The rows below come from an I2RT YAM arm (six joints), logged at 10 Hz.
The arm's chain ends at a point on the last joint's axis. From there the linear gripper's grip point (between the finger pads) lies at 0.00 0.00 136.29 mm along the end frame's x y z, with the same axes.
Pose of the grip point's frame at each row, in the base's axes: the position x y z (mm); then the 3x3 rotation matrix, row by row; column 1 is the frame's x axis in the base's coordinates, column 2 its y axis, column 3 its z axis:
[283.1, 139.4, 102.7], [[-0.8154, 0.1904, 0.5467], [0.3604, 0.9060, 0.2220], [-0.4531, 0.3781, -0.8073]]
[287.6, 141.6, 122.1], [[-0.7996, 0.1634, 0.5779], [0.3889, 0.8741, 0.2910], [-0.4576, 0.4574, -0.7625]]
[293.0, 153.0, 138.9], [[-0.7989, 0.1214, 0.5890], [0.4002, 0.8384, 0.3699], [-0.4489, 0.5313, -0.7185]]
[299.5, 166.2, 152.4], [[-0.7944, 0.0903, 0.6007], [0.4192, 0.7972, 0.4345], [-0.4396, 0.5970, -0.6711]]
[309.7, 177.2, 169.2], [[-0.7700, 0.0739, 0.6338], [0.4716, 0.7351, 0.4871], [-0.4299, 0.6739, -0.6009]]
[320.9, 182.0, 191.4], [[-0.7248, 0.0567, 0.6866], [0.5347, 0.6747, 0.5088], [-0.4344, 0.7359, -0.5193]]
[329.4, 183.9, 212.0], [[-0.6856, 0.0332, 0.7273], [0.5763, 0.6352, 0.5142], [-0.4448, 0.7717, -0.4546]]
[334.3, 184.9, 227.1], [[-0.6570, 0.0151, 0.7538], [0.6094, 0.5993, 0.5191], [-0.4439, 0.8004, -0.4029]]
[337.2, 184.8, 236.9], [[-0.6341, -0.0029, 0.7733], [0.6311, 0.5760, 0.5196], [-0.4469, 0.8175, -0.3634]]
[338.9, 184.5, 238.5], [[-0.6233, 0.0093, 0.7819], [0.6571, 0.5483, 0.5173], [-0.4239, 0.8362, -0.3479]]
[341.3, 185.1, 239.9], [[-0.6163, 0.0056, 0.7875], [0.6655, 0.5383, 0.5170], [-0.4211, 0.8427, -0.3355]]
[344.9, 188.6, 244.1], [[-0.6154, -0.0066, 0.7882], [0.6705, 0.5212, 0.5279], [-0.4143, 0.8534, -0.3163]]
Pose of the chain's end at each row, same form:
[208.6, 109.1, 212.7], [[-0.8154, 0.1904, 0.5467], [0.3604, 0.9060, 0.2220], [-0.4531, 0.3781, -0.8073]]
[208.8, 101.9, 226.0], [[-0.7996, 0.1634, 0.5779], [0.3889, 0.8741, 0.2910], [-0.4576, 0.4574, -0.7625]]
[212.7, 102.6, 236.8], [[-0.7989, 0.1214, 0.5890], [0.4002, 0.8384, 0.3699], [-0.4489, 0.5313, -0.7185]]
[217.6, 107.0, 243.9], [[-0.7944, 0.0903, 0.6007], [0.4192, 0.7972, 0.4345], [-0.4396, 0.5970, -0.6711]]
[223.3, 110.8, 251.1], [[-0.7700, 0.0739, 0.6338], [0.4716, 0.7351, 0.4871], [-0.4299, 0.6739, -0.6009]]
[227.3, 112.7, 262.2], [[-0.7248, 0.0567, 0.6866], [0.5347, 0.6747, 0.5088], [-0.4344, 0.7359, -0.5193]]
[230.3, 113.8, 274.0], [[-0.6856, 0.0332, 0.7273], [0.5763, 0.6352, 0.5142], [-0.4448, 0.7717, -0.4546]]
[231.6, 114.2, 282.0], [[-0.6570, 0.0151, 0.7538], [0.6094, 0.5993, 0.5191], [-0.4439, 0.8004, -0.4029]]
[231.8, 114.0, 286.4], [[-0.6341, -0.0029, 0.7733], [0.6311, 0.5760, 0.5196], [-0.4469, 0.8175, -0.3634]]
[232.3, 114.0, 285.9], [[-0.6233, 0.0093, 0.7819], [0.6571, 0.5483, 0.5173], [-0.4239, 0.8362, -0.3479]]
[234.0, 114.6, 285.6], [[-0.6163, 0.0056, 0.7875], [0.6655, 0.5383, 0.5170], [-0.4211, 0.8427, -0.3355]]
[237.5, 116.7, 287.2], [[-0.6154, -0.0066, 0.7882], [0.6705, 0.5212, 0.5279], [-0.4143, 0.8534, -0.3163]]

